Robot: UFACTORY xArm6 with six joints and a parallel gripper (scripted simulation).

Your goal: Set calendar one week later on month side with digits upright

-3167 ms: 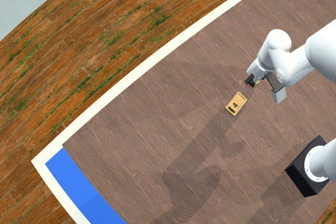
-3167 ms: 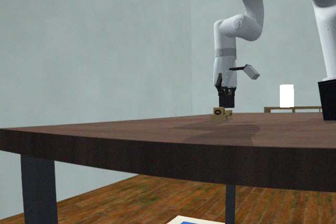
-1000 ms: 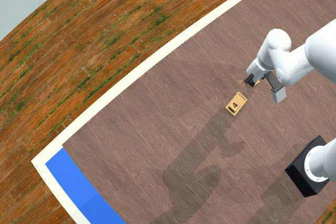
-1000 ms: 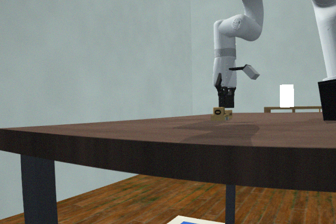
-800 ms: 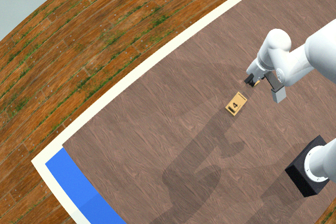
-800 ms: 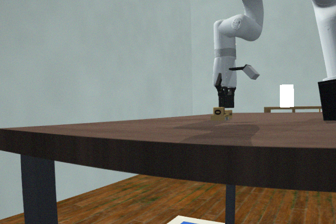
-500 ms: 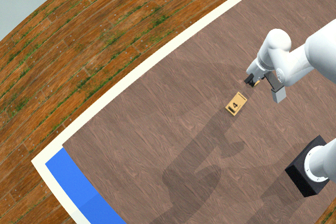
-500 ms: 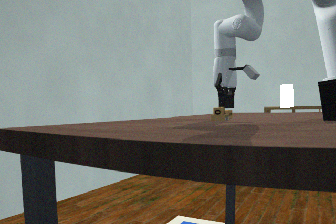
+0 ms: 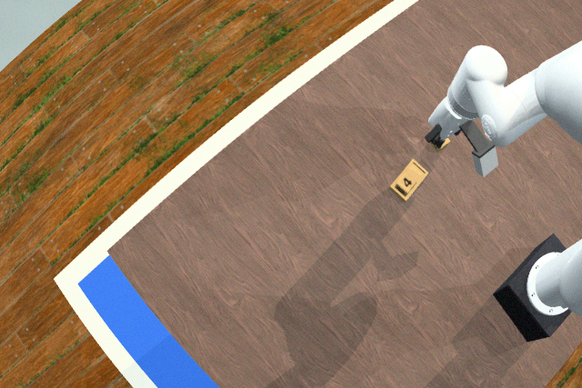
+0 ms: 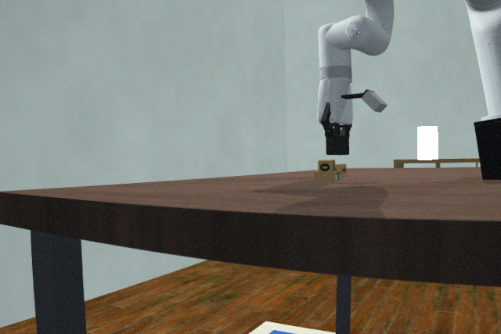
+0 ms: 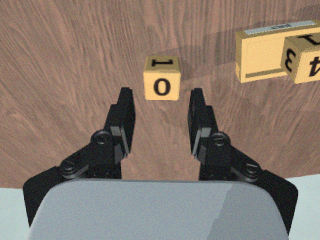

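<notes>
My hand is 50 mm above the wooden cube. Round my hand: tray (110 mm to the left, 60 mm below).
</notes>
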